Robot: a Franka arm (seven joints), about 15 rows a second.
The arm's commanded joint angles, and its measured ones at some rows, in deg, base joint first. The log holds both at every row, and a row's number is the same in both.
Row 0, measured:
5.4 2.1 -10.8 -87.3 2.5 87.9 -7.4
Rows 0 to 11, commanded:
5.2 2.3 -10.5 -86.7 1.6 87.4 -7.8
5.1 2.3 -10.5 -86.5 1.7 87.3 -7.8
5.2 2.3 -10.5 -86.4 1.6 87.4 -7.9
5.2 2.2 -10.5 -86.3 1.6 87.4 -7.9
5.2 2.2 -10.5 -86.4 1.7 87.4 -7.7
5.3 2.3 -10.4 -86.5 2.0 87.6 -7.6
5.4 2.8 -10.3 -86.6 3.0 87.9 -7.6
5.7 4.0 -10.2 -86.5 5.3 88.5 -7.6
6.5 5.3 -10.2 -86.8 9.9 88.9 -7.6
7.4 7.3 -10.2 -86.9 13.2 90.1 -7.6
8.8 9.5 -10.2 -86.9 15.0 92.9 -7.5
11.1 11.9 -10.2 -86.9 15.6 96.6 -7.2
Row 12, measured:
7.8 6.9 -10.1 -87.6 13.2 92.0 -7.4
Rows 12 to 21, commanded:
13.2 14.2 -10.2 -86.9 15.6 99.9 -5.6
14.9 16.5 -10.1 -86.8 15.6 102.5 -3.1
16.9 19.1 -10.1 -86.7 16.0 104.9 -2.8
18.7 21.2 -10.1 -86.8 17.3 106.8 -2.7
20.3 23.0 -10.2 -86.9 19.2 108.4 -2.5
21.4 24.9 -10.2 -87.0 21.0 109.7 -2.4
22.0 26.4 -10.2 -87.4 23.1 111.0 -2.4
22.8 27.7 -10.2 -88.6 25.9 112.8 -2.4
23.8 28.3 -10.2 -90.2 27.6 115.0 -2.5
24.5 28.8 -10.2 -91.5 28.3 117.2 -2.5
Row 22, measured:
23.3 28.7 -9.6 -88.7 25.3 114.1 -2.5
